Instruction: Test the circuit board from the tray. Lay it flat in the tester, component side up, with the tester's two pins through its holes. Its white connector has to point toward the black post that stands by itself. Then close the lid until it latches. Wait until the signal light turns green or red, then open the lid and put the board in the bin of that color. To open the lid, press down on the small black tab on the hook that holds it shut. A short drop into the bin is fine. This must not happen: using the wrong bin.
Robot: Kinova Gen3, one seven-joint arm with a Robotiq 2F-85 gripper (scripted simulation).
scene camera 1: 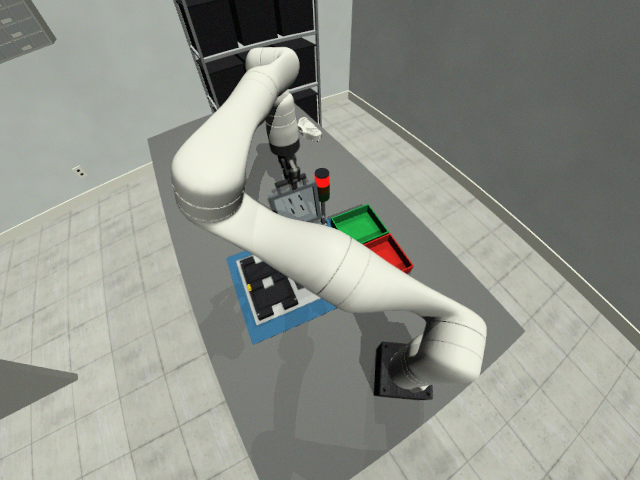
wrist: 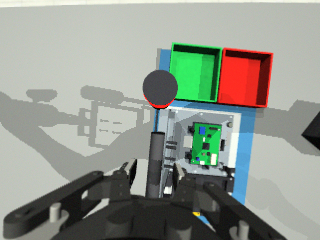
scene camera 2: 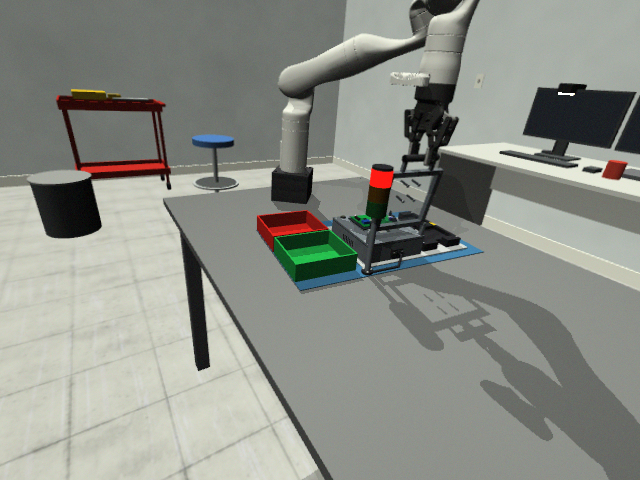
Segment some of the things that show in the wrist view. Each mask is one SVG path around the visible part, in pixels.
My gripper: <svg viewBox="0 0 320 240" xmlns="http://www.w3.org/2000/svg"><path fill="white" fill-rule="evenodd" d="M3 220L3 240L287 240L282 234L216 183L205 181L203 185L195 183L195 179L189 176L187 170L181 167L180 163L173 164L172 182L175 192L173 198L149 198L131 194L130 189L136 176L137 159L131 159L129 162L124 163L112 175L104 176L103 171L92 171L13 210ZM193 207L200 209L213 229L193 213ZM109 199L108 208L105 206L85 217L101 203L102 199Z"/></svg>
A green bin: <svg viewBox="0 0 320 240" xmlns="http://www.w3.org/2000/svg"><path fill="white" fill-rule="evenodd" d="M172 42L169 72L176 78L178 83L178 92L174 100L207 104L215 103L217 101L222 47Z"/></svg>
A red bin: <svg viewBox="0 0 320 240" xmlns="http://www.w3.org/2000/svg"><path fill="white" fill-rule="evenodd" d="M224 48L221 57L217 102L212 104L247 108L267 107L273 53Z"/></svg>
A green circuit board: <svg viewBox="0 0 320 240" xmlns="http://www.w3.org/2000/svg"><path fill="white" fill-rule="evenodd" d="M195 123L191 163L217 166L221 126Z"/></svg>
